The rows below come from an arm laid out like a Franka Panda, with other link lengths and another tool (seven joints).
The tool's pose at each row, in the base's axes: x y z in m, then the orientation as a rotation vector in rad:
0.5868, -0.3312, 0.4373, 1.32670, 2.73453, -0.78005
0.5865, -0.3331, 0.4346, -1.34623, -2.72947, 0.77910
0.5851, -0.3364, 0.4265, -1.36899, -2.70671, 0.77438
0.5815, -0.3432, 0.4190, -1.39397, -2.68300, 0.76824
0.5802, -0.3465, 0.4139, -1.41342, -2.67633, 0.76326
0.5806, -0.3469, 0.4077, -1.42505, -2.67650, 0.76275
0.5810, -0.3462, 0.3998, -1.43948, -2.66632, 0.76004
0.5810, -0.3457, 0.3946, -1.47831, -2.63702, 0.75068
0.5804, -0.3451, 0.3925, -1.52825, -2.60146, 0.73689
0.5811, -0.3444, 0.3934, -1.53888, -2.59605, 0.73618
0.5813, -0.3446, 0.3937, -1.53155, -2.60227, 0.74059
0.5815, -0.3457, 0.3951, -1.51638, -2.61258, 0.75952
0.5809, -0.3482, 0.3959, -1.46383, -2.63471, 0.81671
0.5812, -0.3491, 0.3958, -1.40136, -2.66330, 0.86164
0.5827, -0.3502, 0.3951, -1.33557, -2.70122, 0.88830
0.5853, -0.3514, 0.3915, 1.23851, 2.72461, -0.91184
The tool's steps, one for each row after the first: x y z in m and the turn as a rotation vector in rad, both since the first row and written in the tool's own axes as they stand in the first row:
-0.0006, 0.0000, 0.0033, 0.00188, 0.00661, 0.01126
-0.0004, 0.0007, 0.0121, 0.00757, 0.02112, 0.02739
-0.0015, -0.0022, 0.0224, 0.01258, 0.03630, 0.04517
-0.0020, -0.0027, 0.0285, 0.01012, 0.03916, 0.05827
-0.0013, 0.0001, 0.0341, 0.00758, 0.03649, 0.06592
0.0007, 0.0041, 0.0406, 0.00887, 0.04193, 0.07612
0.0022, 0.0066, 0.0449, 0.01217, 0.05858, 0.10383
0.0034, 0.0074, 0.0466, 0.01405, 0.07837, 0.13969
0.0033, 0.0079, 0.0454, 0.01430, 0.07978, 0.14726
0.0030, 0.0078, 0.0452, 0.01465, 0.07507, 0.14196
0.0017, 0.0068, 0.0444, 0.02114, 0.06239, 0.13178
0.0001, 0.0047, 0.0449, 0.04609, 0.03149, 0.09796
-0.0007, 0.0045, 0.0453, 0.06315, 0.00274, 0.05702
-0.0023, 0.0053, 0.0461, 0.06694, -0.02452, 0.01283
-0.0041, 0.0082, 0.0492, 0.07105, -0.05764, -0.04435

